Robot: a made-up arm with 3 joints. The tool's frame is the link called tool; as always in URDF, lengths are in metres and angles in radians.
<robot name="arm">
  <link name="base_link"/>
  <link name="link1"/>
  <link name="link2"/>
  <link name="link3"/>
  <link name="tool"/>
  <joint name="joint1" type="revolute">
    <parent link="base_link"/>
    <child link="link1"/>
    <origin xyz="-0.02 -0.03 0.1" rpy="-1.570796 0 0"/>
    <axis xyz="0 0 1"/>
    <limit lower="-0.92" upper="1.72" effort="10" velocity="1.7"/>
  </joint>
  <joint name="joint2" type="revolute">
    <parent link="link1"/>
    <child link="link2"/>
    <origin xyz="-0.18 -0.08 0.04" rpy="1.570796 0 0"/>
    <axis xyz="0 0 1"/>
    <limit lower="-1.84" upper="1.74" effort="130" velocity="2.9"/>
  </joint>
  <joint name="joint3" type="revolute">
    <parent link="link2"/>
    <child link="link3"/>
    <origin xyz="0.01 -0.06 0.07" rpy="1.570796 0 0"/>
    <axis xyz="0 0 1"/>
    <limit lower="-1.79" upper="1.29" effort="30" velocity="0.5"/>
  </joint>
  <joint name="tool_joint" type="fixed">
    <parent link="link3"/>
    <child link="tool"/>
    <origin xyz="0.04 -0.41 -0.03" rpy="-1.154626 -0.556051 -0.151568"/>
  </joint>
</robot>
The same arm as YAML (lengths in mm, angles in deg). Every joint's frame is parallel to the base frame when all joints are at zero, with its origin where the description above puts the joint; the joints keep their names.
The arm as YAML. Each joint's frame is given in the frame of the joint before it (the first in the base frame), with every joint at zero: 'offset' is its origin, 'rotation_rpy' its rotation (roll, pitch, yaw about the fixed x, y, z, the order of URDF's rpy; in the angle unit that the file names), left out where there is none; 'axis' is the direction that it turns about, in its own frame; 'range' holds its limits. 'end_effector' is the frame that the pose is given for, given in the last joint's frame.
length_unit: mm
angle_unit: deg
chain:
  - id: joint1
    offset: [-20.0, -30.0, 100.0]
    axis: [0.0, 1.0, 0.0]
    range: [-52.71, 98.55]
  - id: joint2
    offset: [-180.0, 40.0, 80.0]
    axis: [0.0, 0.0, 1.0]
    range: [-105.42, 99.69]
  - id: joint3
    offset: [10.0, -60.0, 70.0]
    axis: [0.0, -1.0, 0.0]
    range: [-102.56, 73.91]
end_effector:
  offset: [40.0, 30.0, -410.0]
  rotation_rpy: [19.24, 7.37, -32.16]

